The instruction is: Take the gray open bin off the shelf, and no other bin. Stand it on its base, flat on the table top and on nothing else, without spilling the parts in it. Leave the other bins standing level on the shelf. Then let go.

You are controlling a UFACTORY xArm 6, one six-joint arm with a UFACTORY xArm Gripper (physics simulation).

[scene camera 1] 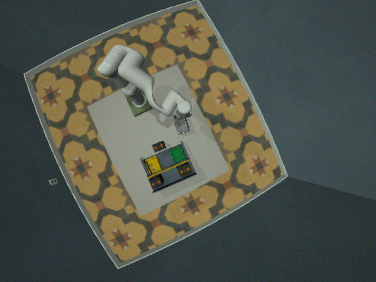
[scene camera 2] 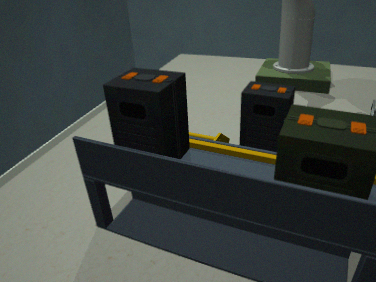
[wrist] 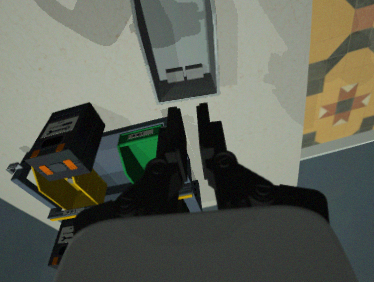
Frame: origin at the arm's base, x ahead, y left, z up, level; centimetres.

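Seen in the pictures: gripper, fingertip midpoint: [wrist: 190, 121]; arm's base, link origin: [scene camera 1: 139, 100] [scene camera 2: 293, 68].
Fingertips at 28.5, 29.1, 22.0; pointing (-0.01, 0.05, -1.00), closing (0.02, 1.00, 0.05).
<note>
Offsets run from my fingertips to a thing's top centre, as dx, dy, dz. Level surfaces: height alone.
The gray open bin @(+1.8, -0.4, -17.8) [scene camera 1: 183, 125] [wrist: 187, 92] stands upright on its base on the pale table top @(dz -25.3) [scene camera 1: 120, 150] [wrist: 260, 125], apart from the shelf [scene camera 1: 171, 174] [scene camera 2: 220, 175] [wrist: 111, 152]. Two light gray blocks, one @(+8.9, -2.2, -23.5) [wrist: 175, 75] beside the other @(+8.9, +1.3, -23.5) [wrist: 194, 72], lie inside it at the end nearer the shelf. My gripper [wrist: 190, 121] is nearly closed, with a thin empty gap between its fingers. In the wrist view its fingertips show just off the bin's shelf-side end, not touching it. The green bin @(+28.7, -11.6, -17.2) [scene camera 1: 178, 154] [wrist: 141, 154] and yellow bin @(+30.4, -33.9, -17.2) [scene camera 1: 153, 164] [wrist: 67, 192] stand level on the shelf.
A black case @(+15.1, -24.3, -12.1) [scene camera 1: 158, 146] [scene camera 2: 266, 117] [wrist: 70, 140] stands on the table beside the shelf. Another black case @(+40.0, -33.7, -2.9) [scene camera 1: 156, 181] [scene camera 2: 145, 112] and a dark green case @(+38.5, -10.6, -5.4) [scene camera 1: 185, 170] [scene camera 2: 325, 155] stand on the shelf's far side. A yellow rail @(+34.7, -22.3, -14.1) [scene camera 1: 169, 169] [scene camera 2: 235, 151] crosses the shelf.
</note>
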